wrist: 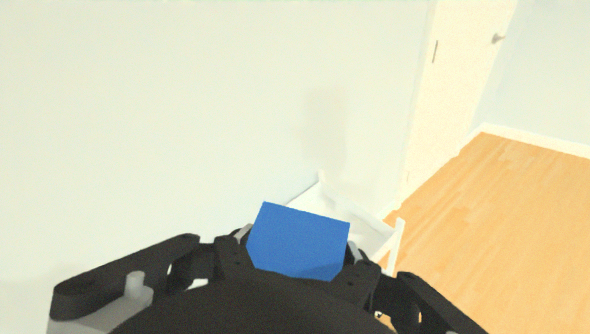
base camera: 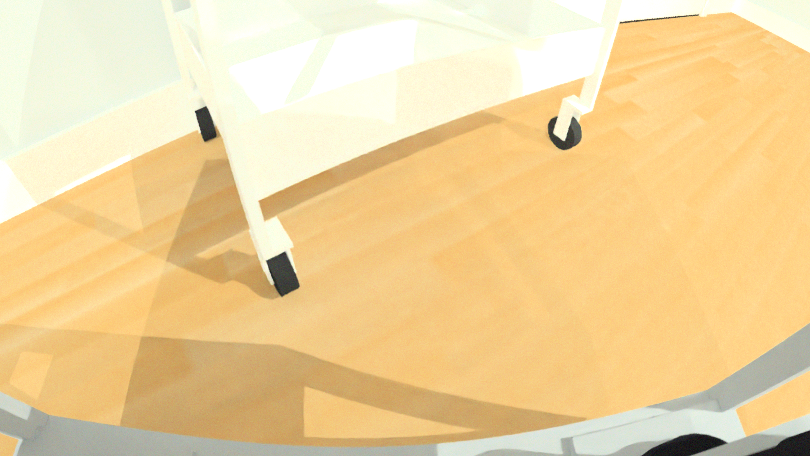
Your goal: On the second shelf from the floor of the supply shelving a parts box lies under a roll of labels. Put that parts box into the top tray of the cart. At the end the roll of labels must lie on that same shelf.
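Frame: origin at the arm's base, x back, y right, z up, level; millimetres.
Where they show: gripper, fingertip midpoint: (wrist: 297, 244).
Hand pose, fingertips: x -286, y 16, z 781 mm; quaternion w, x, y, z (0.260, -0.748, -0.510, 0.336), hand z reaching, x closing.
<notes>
After its pixels a point has its place.
My gripper (wrist: 297, 244) {x -285, y 16, z 781 mm} is shut on a blue parts box (wrist: 300, 240) {x -271, y 20, z 808 mm}, whose flat blue face shows between the two fingers in the wrist view. The white cart (base camera: 328, 152) {x -356, y -32, z -251 mm} (wrist: 398, 245) {x -539, y 288, z 264 mm} stands by the wall. In the wrist view its top tray (wrist: 312, 195) {x -797, y 62, z 292 mm} shows beyond the box, and the box and gripper hide its near part. In the base camera view the cart's lower tray, legs and black casters show close in front of the base. The supply shelving and the roll of labels do not show in these views.
A pale wall (base camera: 85, 67) {x -565, y -394, z -235 mm} (wrist: 175, 100) {x -676, y -202, z 793 mm} runs behind the cart. A door (wrist: 450, 75) {x -1310, y 932, z 449 mm} with a handle is at the upper right of the wrist view. The wooden floor (base camera: 481, 271) {x -346, y 106, z -397 mm} (wrist: 500, 215) {x -949, y 1246, z -397 mm} lies between the base's front edge (base camera: 226, 447) {x -173, y -135, z -397 mm} and the cart, and to its right.
</notes>
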